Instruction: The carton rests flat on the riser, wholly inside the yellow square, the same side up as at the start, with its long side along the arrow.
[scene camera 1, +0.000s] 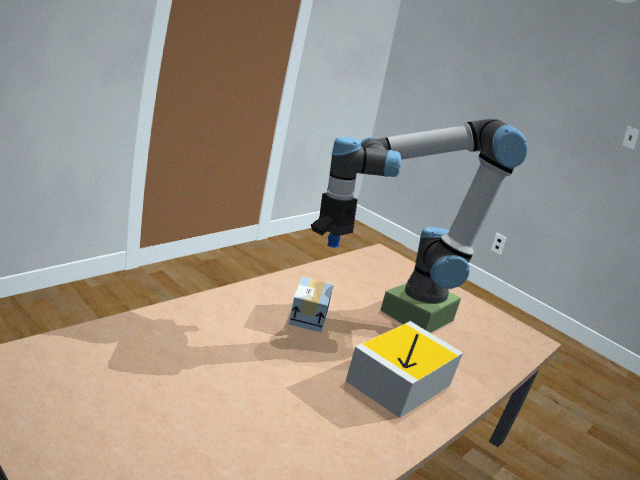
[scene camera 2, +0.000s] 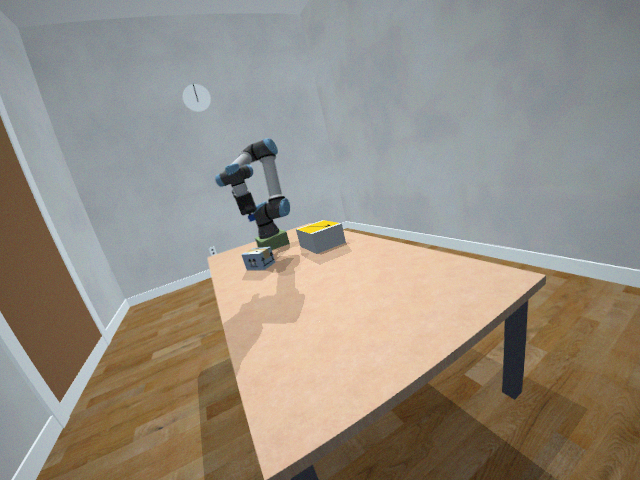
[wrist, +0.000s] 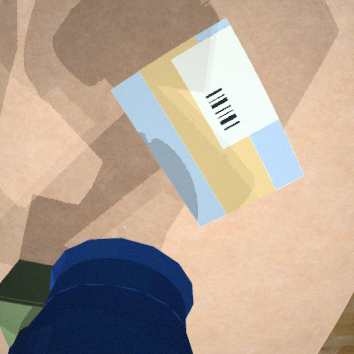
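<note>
The light-blue carton (scene camera 1: 311, 304) (scene camera 2: 257, 259) (wrist: 187, 135) stands flat on the table, with tan tape and a white barcode label on top; two black arrows on a side face point up. The grey riser (scene camera 1: 374, 379) (scene camera 2: 321, 240) stands apart from it, nearer the front edge in scene camera 1. Its top bears the yellow square (scene camera 1: 385, 347) (scene camera 2: 312, 227) with a black arrow (scene camera 1: 411, 351); no carton is on it. My gripper, a blue suction cup (scene camera 1: 333, 244) (scene camera 2: 251, 217) (wrist: 122, 260), is open, holds nothing and hangs above and to one side of the carton. The riser does not show in the wrist view.
The green base block (scene camera 1: 413, 308) (scene camera 2: 272, 239) (wrist: 10, 317) under the arm stands behind the riser in scene camera 1. The table (scene camera 1: 155, 413) (scene camera 2: 361, 310) carries the arm's shadows around the carton. A table edge shows at lower right in the wrist view.
</note>
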